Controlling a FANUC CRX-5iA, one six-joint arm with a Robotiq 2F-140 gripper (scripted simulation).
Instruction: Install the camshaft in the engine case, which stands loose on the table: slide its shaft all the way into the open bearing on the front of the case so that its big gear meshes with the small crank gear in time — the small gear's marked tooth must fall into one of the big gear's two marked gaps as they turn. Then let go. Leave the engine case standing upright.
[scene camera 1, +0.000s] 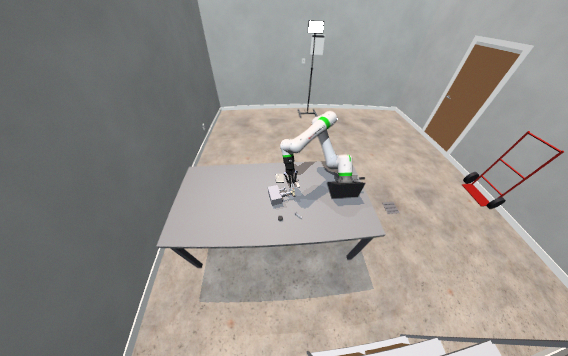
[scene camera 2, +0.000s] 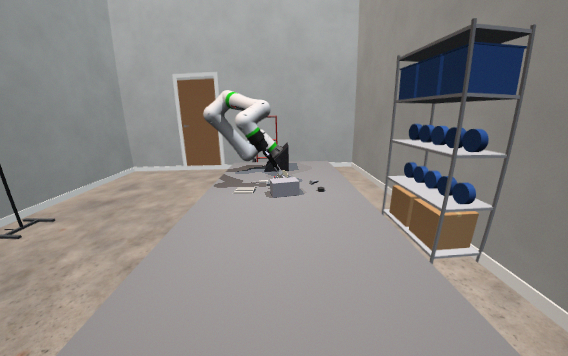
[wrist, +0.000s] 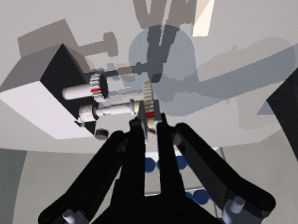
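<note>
On the wrist camera you've got the gripper (wrist: 150, 108), and there's a camshaft (wrist: 132, 106) showing there as well.
</note>
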